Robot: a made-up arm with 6 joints.
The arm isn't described. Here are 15 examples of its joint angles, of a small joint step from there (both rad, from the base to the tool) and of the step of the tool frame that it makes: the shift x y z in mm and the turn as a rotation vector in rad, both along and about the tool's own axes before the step.
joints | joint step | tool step
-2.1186 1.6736 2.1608 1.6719 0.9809 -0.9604 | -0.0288 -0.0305 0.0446 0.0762 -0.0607 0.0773 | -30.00 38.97 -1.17 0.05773 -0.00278 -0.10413
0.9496 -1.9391 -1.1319 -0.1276 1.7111 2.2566 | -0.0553 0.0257 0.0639 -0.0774 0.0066 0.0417 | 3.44 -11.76 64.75 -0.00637 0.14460 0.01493
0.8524 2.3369 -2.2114 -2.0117 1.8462 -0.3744 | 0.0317 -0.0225 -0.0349 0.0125 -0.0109 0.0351 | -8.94 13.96 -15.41 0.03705 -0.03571 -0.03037
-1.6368 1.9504 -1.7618 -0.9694 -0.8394 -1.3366 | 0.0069 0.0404 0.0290 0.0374 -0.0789 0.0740 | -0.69 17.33 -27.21 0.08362 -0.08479 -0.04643
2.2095 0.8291 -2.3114 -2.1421 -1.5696 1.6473 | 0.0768 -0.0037 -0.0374 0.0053 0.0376 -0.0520 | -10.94 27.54 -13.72 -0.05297 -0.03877 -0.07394
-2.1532 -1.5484 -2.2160 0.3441 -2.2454 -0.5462 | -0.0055 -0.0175 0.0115 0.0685 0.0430 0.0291 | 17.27 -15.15 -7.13 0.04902 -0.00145 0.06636
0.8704 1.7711 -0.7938 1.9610 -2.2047 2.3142 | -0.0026 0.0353 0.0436 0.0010 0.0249 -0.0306 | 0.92 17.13 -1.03 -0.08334 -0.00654 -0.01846
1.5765 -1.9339 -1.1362 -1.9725 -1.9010 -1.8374 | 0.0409 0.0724 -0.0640 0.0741 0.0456 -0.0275 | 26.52 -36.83 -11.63 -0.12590 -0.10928 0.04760
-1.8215 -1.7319 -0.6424 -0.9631 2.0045 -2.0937 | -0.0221 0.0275 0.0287 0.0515 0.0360 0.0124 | -1.08 -13.04 23.94 -0.01954 0.03150 0.03742
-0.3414 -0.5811 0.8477 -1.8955 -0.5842 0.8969 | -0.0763 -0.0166 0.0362 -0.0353 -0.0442 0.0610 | -14.45 -0.79 -18.56 0.15274 0.02334 -0.02359
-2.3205 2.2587 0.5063 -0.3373 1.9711 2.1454 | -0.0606 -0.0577 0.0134 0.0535 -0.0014 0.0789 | 8.17 -13.74 -54.58 0.13952 -0.10476 0.03681
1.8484 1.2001 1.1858 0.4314 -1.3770 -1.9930 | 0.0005 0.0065 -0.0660 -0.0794 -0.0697 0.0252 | -14.69 8.48 16.29 0.05736 0.07400 0.02474
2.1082 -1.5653 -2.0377 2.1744 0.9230 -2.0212 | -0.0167 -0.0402 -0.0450 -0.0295 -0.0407 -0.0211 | 5.98 10.33 -18.92 -0.02487 -0.04613 -0.05304
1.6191 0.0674 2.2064 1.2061 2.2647 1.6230 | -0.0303 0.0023 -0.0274 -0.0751 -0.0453 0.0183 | 3.16 13.58 32.84 -0.05813 0.06570 0.01178
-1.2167 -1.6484 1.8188 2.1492 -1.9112 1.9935 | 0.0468 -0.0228 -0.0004 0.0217 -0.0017 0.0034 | 13.67 -14.82 -4.34 0.03323 0.02069 0.04042
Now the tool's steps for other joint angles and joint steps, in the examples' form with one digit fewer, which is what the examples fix.
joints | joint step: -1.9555 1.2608 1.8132 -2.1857 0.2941 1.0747 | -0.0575 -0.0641 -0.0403 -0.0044 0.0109 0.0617
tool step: -17.2 -6.3 -29.1 0.1300 -0.0831 -0.0459
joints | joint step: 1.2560 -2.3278 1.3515 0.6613 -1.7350 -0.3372 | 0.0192 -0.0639 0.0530 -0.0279 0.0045 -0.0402
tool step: -2.8 18.6 -3.4 -0.0169 -0.0506 -0.0543
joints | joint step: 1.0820 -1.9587 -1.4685 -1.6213 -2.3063 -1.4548 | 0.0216 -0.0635 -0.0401 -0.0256 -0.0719 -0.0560
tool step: -17.9 40.7 -8.1 -0.1040 -0.0426 -0.1349
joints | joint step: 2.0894 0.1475 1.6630 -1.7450 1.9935 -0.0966 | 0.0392 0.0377 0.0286 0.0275 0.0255 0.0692
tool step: -22.9 32.5 -4.7 0.0624 0.0031 -0.0803
